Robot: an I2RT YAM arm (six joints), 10 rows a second.
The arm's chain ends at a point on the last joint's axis. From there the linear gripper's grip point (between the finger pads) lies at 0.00 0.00 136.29 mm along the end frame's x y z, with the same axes.
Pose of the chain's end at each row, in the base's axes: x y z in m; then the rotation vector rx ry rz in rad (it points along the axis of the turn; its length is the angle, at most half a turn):
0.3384 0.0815 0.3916 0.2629 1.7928 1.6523
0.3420 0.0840 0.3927 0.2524 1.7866 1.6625
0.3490 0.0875 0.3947 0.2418 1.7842 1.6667
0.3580 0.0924 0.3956 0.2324 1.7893 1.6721
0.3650 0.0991 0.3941 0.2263 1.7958 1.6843
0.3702 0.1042 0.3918 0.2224 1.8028 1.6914
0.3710 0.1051 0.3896 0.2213 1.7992 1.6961
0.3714 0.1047 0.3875 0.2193 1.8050 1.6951
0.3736 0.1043 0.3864 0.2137 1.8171 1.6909
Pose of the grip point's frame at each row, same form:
0.4192 0.1912 0.3961 0.2629 1.7928 1.6523
0.4219 0.1943 0.3983 0.2524 1.7866 1.6625
0.4281 0.1983 0.4009 0.2418 1.7842 1.6667
0.4360 0.2040 0.4016 0.2324 1.7893 1.6721
0.4416 0.2117 0.4001 0.2263 1.7958 1.6843
0.4458 0.2175 0.3974 0.2224 1.8028 1.6914
0.4464 0.2185 0.3958 0.2213 1.7992 1.6961
0.4464 0.2183 0.3931 0.2193 1.8050 1.6951
0.4480 0.2184 0.3907 0.2137 1.8171 1.6909

